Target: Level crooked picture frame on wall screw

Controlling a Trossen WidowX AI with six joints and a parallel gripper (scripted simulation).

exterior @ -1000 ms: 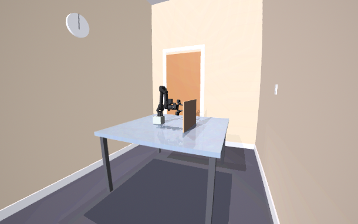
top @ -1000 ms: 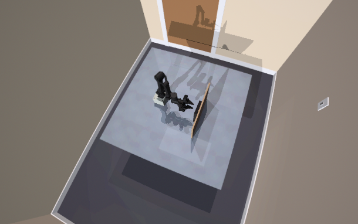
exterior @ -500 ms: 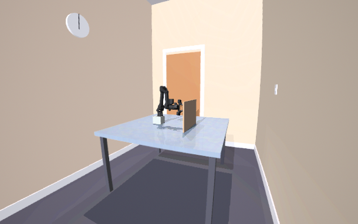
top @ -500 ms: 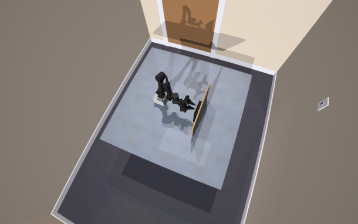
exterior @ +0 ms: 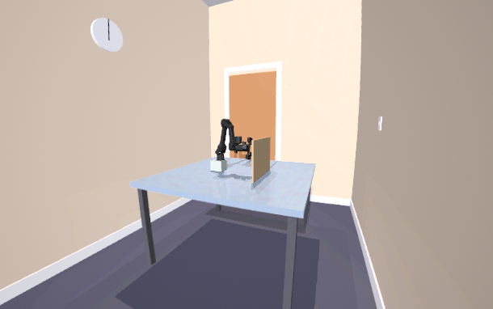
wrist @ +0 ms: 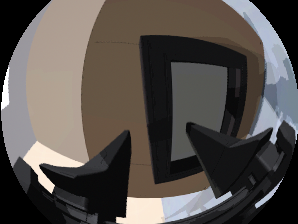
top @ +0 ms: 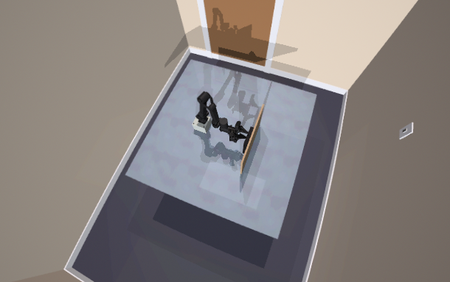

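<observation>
Now: the picture frame 2 cm ahead of my gripper tip, 1 cm to the right of it and 5 cm below it. From my gripper tip the other things lie so: tan wall panel 3 cm ahead, 7 cm below.
</observation>
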